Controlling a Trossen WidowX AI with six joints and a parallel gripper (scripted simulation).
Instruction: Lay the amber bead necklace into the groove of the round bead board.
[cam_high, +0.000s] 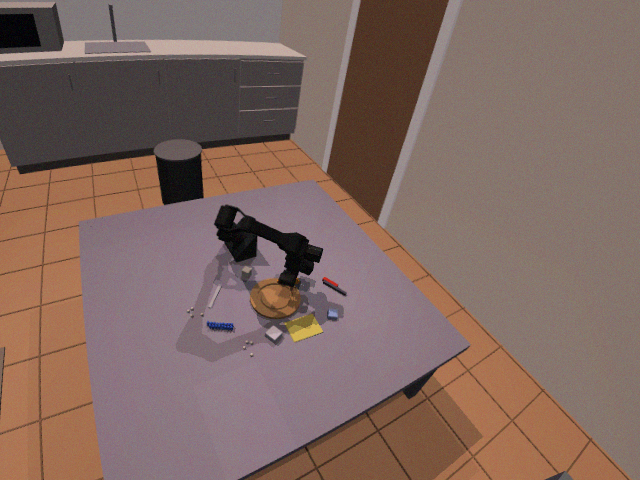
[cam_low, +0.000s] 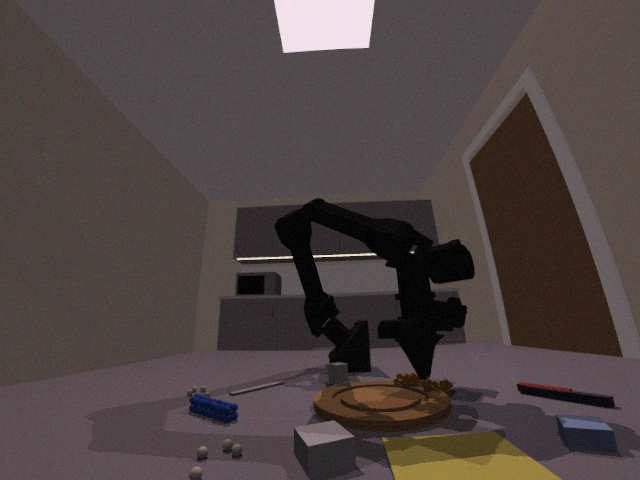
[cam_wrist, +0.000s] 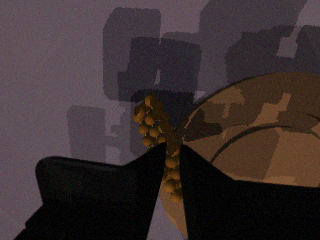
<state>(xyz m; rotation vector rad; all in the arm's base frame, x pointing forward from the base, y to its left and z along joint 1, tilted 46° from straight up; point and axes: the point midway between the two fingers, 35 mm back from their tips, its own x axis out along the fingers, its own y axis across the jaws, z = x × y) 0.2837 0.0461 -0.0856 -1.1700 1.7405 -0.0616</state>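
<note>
My gripper tip is now 40 mm short of the round wooden bead board, 90 mm to the left of it and 10 mm above it. Round my gripper tip: blue block (210 mm ahead, 60 mm to the left, 10 mm below); red-and-black tool (90 mm ahead, 160 mm to the left, 20 mm below); yellow pad (210 mm ahead, 70 mm to the right, 20 mm below).
</note>
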